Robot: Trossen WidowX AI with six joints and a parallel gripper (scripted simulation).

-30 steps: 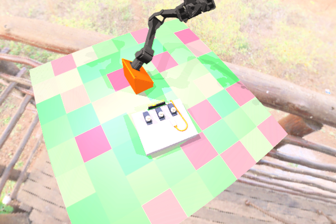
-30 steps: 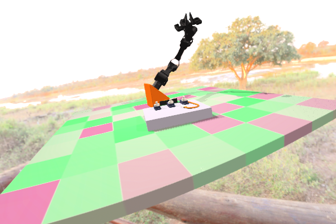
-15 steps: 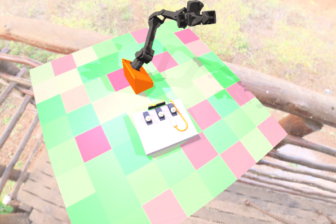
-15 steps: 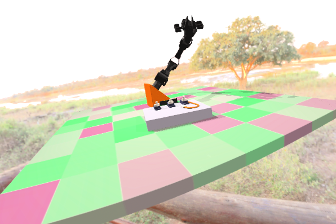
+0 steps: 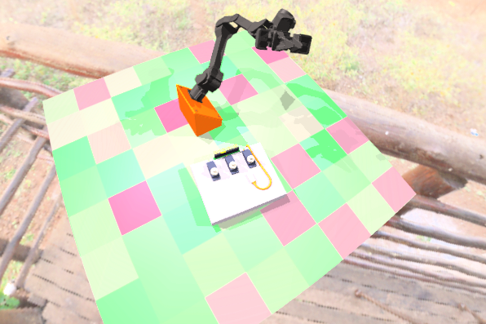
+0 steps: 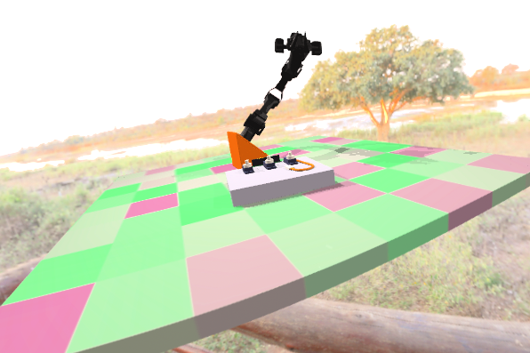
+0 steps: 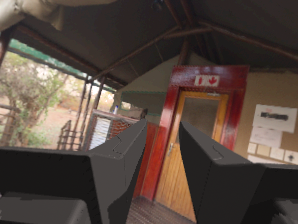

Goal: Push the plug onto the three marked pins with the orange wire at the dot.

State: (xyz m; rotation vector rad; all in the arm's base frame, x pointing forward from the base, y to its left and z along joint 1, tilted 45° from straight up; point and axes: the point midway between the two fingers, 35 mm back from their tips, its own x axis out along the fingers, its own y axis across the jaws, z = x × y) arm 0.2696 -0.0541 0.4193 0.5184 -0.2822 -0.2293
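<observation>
Now: the white printed holder 480 mm below my gripper tip, 210 mm to the right of it and 180 mm ahead of it. From my gripper tip the other things lie so: yellow band 430 mm below, 230 mm to the right, 30 mm ahead; then black pin strip 440 mm below, 210 mm to the right, 30 mm ahead.
</observation>
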